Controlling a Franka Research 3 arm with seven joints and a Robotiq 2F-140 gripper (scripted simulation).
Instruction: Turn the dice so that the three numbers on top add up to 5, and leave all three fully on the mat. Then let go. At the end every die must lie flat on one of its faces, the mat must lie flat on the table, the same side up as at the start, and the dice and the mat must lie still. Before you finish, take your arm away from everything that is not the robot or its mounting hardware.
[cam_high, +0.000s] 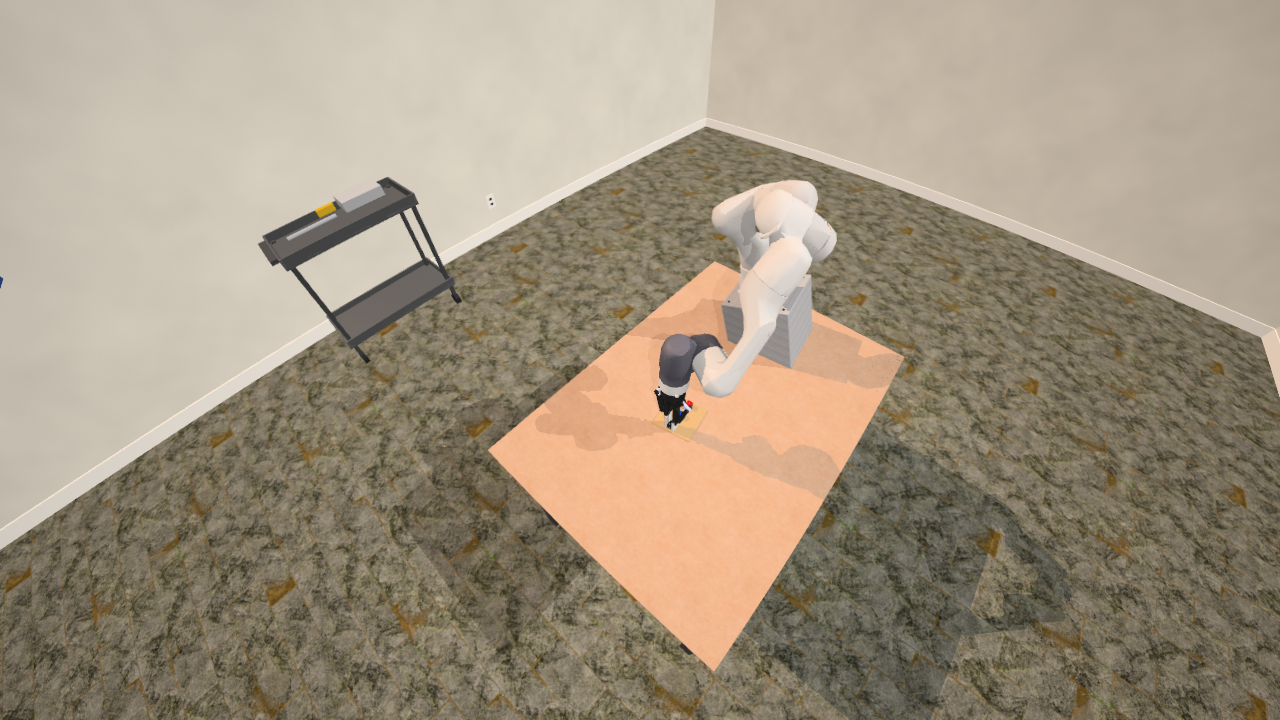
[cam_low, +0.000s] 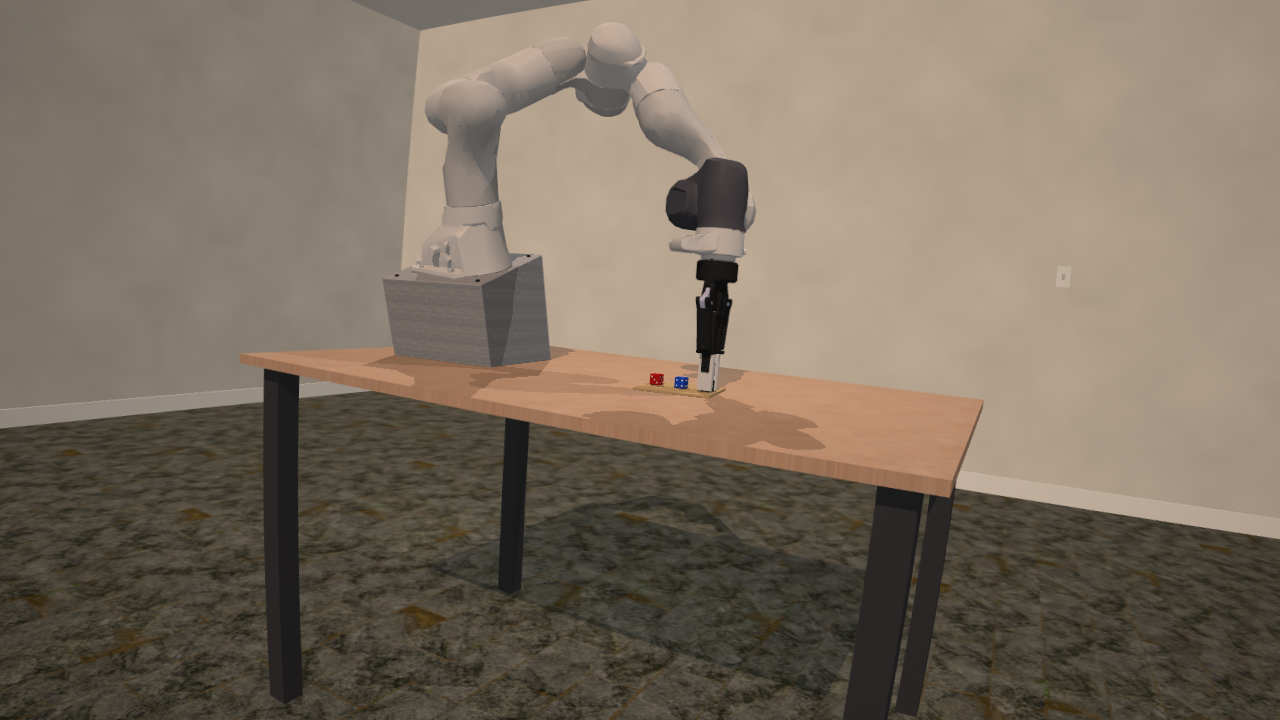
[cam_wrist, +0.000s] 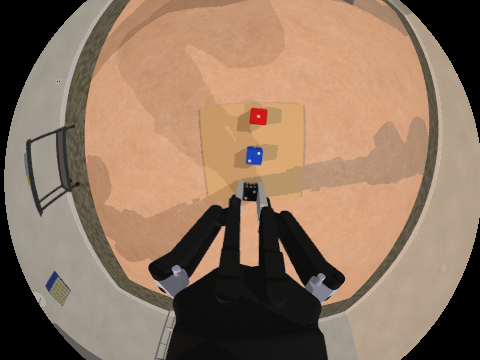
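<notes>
Right now the black die is 30 mm below my hand. Round my hand: blue die (50 mm behind, 30 mm below); then tan mat (50 mm behind, 40 mm below); then red die (100 mm behind, 30 mm below).
</notes>
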